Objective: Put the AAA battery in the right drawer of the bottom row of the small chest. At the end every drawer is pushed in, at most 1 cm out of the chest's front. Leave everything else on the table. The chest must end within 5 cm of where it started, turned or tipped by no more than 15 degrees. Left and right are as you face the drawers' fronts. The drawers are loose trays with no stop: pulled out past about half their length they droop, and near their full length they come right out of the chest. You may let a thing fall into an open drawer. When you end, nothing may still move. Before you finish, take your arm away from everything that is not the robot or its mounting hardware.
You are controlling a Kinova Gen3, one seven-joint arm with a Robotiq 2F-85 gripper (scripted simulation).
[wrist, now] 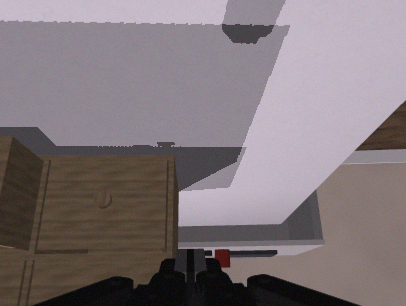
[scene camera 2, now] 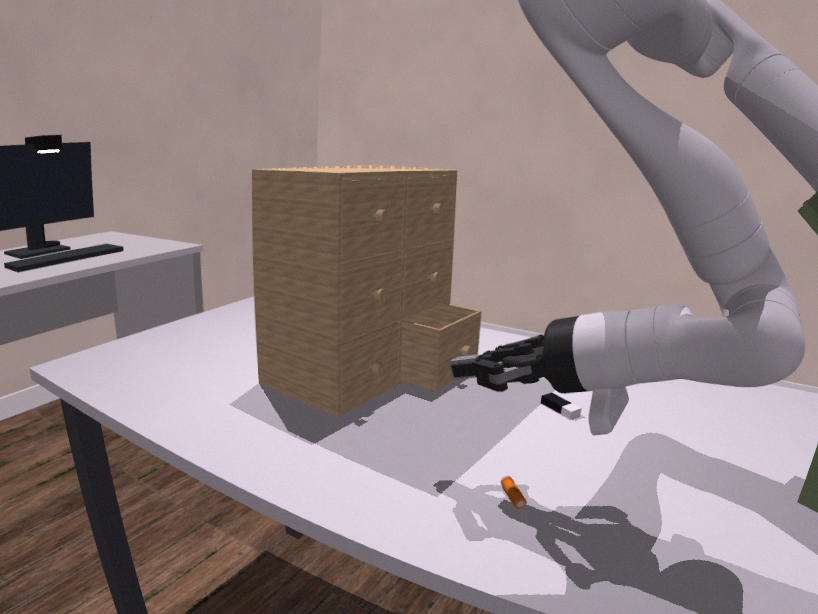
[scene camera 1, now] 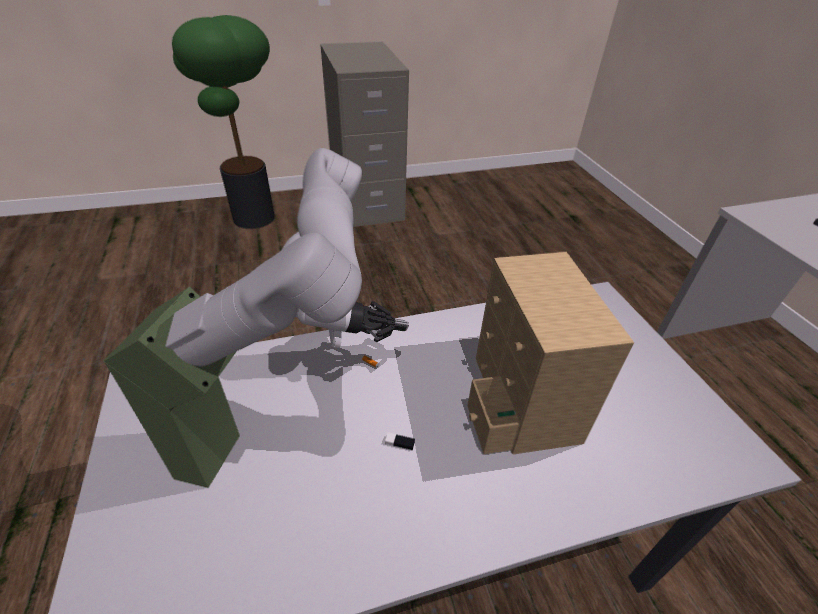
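Wooden chest (scene camera 2: 296,216), (scene camera 1: 584,346). My gripper (scene camera 2: 452,368), (scene camera 1: 407,326), (wrist: 190,268).
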